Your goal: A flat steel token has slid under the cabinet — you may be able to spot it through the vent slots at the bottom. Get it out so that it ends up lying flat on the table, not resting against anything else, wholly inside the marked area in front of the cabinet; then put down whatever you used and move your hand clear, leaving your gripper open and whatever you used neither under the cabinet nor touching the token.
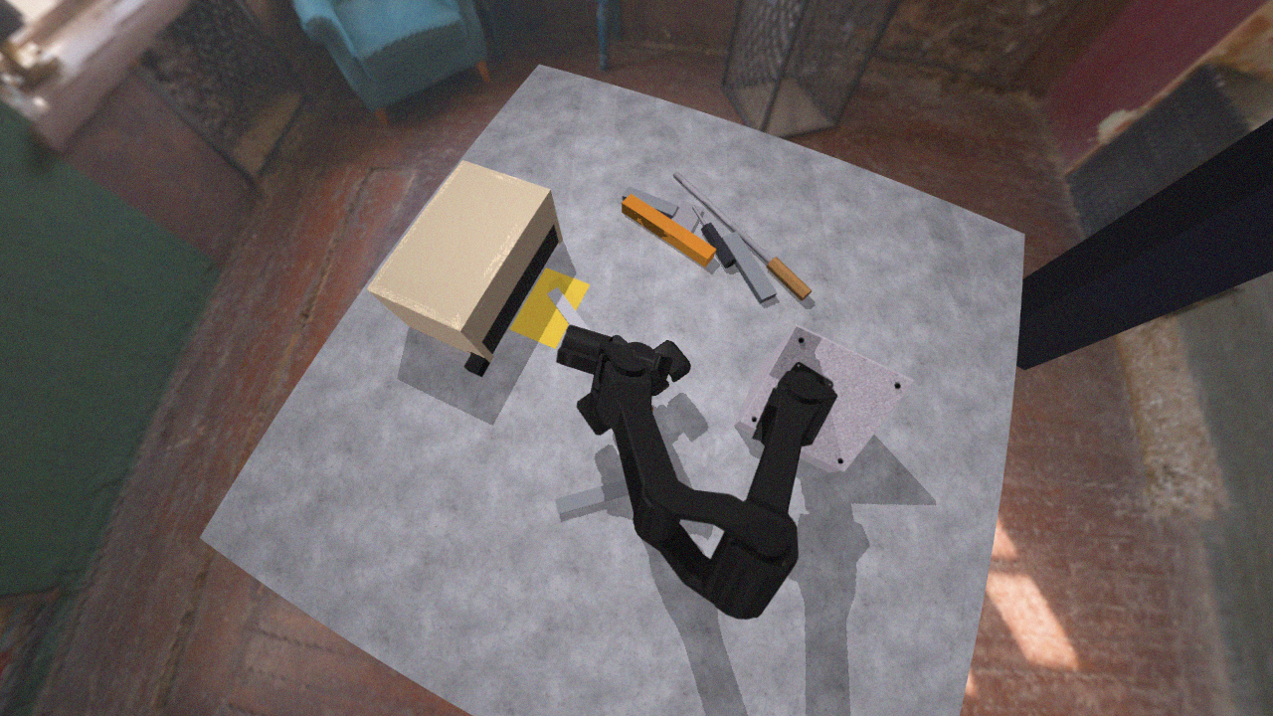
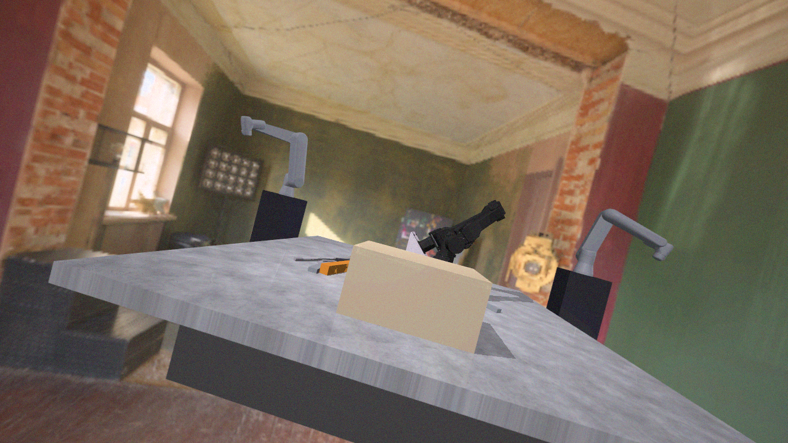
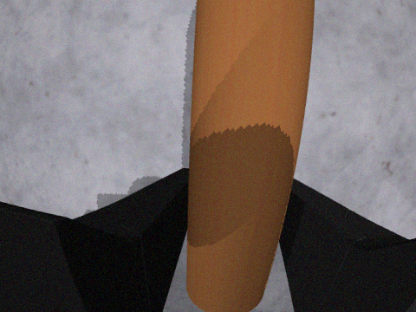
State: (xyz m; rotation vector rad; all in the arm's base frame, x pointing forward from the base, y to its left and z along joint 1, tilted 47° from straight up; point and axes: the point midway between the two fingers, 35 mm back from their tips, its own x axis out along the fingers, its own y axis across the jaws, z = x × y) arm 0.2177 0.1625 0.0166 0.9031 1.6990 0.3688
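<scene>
My gripper tip is now 360 mm to the left of the grey bar and 50 mm past it. Round my gripper tip: flat grey token (340 mm ahead, 100 mm to the right, 10 mm below); orange bar (340 mm to the right, 130 mm ahead, 10 mm above); black-handled tool (390 mm to the right, 60 mm ahead).
</scene>
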